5 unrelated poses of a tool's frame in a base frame.
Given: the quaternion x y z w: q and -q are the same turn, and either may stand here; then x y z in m.
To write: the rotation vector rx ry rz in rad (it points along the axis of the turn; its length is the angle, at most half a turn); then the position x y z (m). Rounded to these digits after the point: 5 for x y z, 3 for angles.
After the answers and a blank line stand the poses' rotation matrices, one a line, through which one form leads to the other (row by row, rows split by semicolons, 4 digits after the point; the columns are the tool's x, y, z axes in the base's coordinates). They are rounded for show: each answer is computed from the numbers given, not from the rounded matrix.
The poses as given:
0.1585 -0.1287 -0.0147 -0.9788 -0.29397 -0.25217 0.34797
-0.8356 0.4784 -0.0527 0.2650 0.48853 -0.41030 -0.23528
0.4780 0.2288 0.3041 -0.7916 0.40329 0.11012 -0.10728
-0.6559 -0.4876 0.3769 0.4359 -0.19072 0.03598 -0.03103
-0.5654 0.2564 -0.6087 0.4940 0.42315 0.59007 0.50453
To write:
-0.319 0.259 0.030 -0.29397 -0.25217 0.34797
-2.258 1.292 -0.142 0.48853 -0.41030 -0.23528
-1.029 -0.492 -0.654 0.40329 0.11012 -0.10728
-1.632 -1.213 0.938 -0.19072 0.03598 -0.03103
-1.371 0.622 -1.476 0.42315 0.59007 0.50453

0.9664 -0.0696 0.2473; -0.0120 0.9493 0.3141; -0.2566 -0.3065 0.9166
0.5368 -0.7715 0.3416; -0.8274 -0.4019 0.3924; -0.1655 -0.4932 -0.8540
0.7103 0.7002 -0.0715; -0.2627 0.3580 0.8960; 0.6530 -0.6176 0.4383
0.2404 0.3110 -0.9195; 0.9682 -0.1445 0.2043; -0.0693 -0.9393 -0.3359
0.1275 0.3115 0.9417; -0.8914 -0.3804 0.2465; 0.4350 -0.8708 0.2291

